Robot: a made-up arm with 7 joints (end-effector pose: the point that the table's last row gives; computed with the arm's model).
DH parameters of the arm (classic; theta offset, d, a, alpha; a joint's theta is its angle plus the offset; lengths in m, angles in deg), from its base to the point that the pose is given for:
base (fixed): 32.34 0 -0.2 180
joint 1: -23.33 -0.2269 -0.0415 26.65
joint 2: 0 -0.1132 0.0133 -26.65
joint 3: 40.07 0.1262 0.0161 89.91
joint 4: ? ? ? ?
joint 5: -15.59 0.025 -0.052 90
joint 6: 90 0.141 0.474 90
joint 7: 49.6 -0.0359 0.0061 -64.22
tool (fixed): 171.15 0.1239 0 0
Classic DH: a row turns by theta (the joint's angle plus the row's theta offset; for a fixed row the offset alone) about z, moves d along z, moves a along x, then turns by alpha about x.
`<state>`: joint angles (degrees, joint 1 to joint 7).
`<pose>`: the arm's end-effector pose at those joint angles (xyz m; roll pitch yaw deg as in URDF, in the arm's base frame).
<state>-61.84 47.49 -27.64 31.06 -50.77 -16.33 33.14</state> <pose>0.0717 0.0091 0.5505 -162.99 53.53 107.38</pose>
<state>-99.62 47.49 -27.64 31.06 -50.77 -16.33 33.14</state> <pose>-0.0499 0.1322 0.5505 -162.99 53.53 145.16</pose>
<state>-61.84 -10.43 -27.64 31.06 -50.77 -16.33 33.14</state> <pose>-0.0149 0.0358 0.5828 -170.76 29.09 154.76</pose>
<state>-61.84 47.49 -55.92 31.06 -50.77 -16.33 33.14</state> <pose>0.0359 0.0861 0.5199 -149.25 48.53 144.59</pose>
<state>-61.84 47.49 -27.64 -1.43 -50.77 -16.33 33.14</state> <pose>-0.0299 -0.1721 0.6077 171.24 27.94 96.63</pose>
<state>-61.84 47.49 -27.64 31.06 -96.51 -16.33 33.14</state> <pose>-0.0610 0.0342 0.5656 139.98 50.23 30.47</pose>
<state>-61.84 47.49 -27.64 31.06 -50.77 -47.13 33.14</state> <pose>0.2041 -0.1004 0.4613 -133.46 46.35 106.80</pose>
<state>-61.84 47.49 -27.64 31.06 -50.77 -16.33 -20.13</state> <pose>0.0976 -0.0043 0.6463 -69.88 54.04 -155.19</pose>
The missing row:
joint 4: 0 -0.0199 0.0105 90.09
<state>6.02 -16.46 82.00 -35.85 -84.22 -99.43 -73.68</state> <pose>-0.5911 -0.1943 -0.0767 -154.28 -9.81 57.14</pose>
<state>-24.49 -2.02 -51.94 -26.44 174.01 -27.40 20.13</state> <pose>-0.3141 -0.3392 0.4880 -145.52 16.25 9.62</pose>
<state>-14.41 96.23 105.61 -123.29 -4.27 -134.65 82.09</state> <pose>-0.1748 0.0058 0.5182 106.55 -37.54 -21.31</pose>
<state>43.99 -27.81 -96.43 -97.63 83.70 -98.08 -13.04</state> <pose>-0.4534 -0.1695 0.5192 -19.31 44.80 -3.94</pose>
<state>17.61 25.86 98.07 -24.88 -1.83 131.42 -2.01</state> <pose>-0.2135 0.0636 -0.1926 2.47 -45.43 -73.50</pose>
